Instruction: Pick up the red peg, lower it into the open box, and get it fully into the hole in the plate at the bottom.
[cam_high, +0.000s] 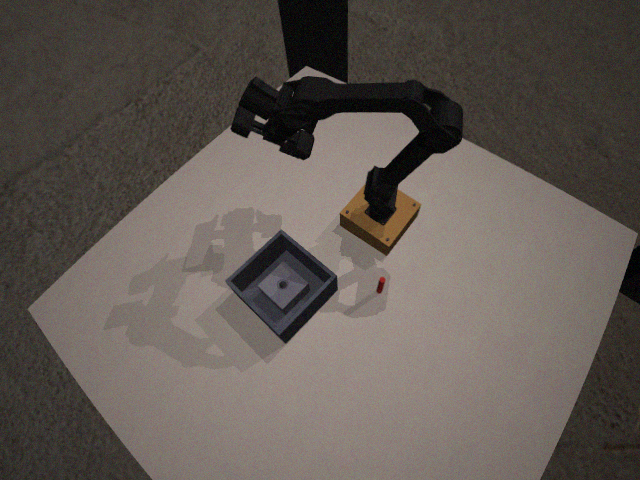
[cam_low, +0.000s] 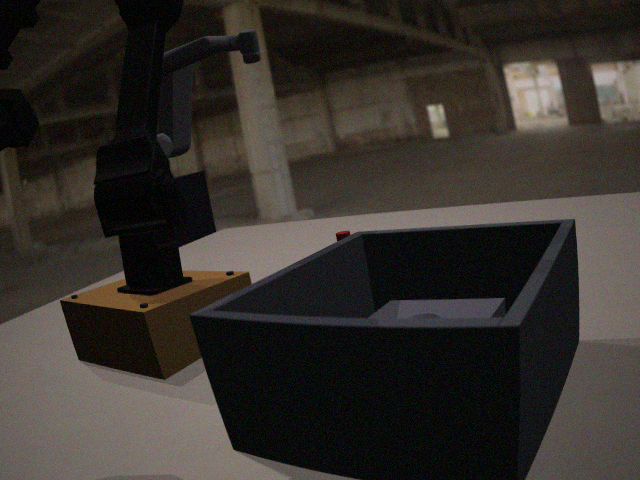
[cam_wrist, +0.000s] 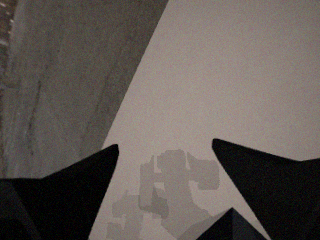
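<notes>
The red peg is 60 mm ahead of my gripper tip, 410 mm to the left of it and 190 mm below it. Round my gripper tip: dark blue box 210 mm ahead, 220 mm to the left, 210 mm below; grey plate 210 mm ahead, 220 mm to the left, 190 mm below.
</notes>
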